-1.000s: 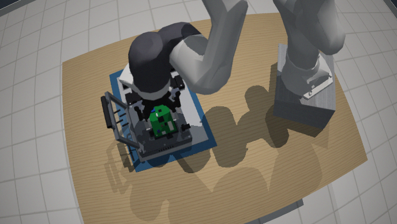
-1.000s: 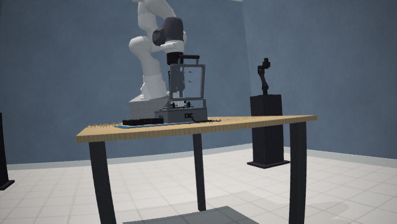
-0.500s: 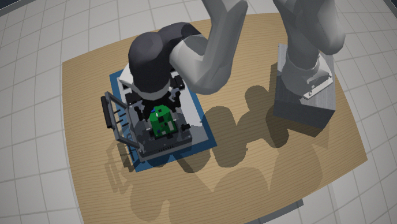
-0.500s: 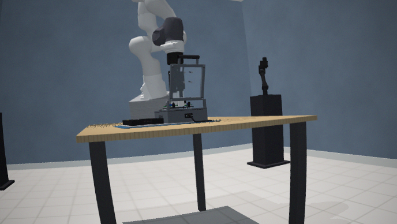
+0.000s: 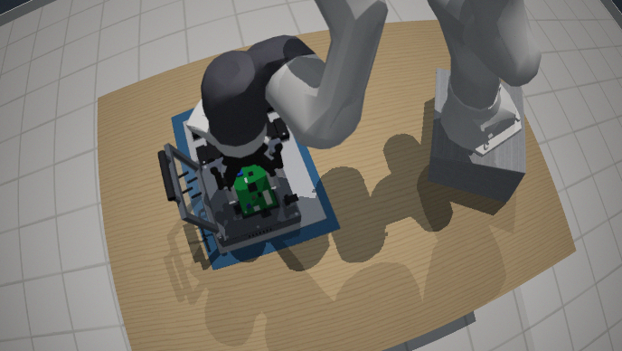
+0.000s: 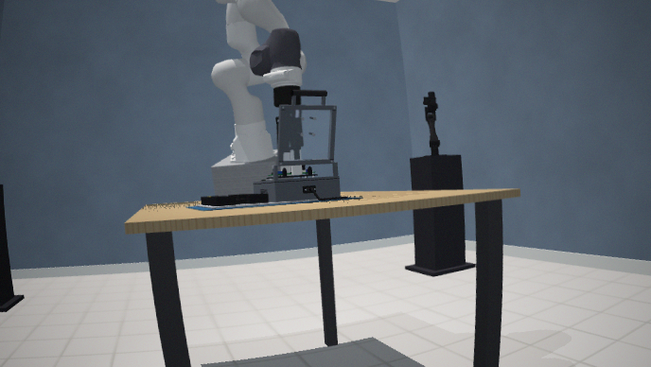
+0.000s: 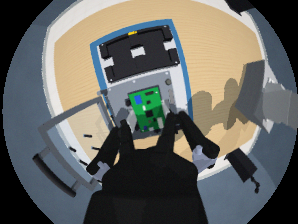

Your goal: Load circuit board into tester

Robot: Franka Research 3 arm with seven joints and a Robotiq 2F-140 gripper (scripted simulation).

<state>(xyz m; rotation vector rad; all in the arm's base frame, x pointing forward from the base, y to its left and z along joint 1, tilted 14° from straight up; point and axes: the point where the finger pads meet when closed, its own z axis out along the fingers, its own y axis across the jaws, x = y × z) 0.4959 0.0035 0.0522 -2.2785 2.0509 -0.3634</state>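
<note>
Now: the green circuit board 20 mm below my hand. From my hand the other things lie so: black post (70 mm behind, 50 mm to the left, 10 mm below); see-through lid (120 mm ahead, 10 mm to the left, 90 mm above).
</note>
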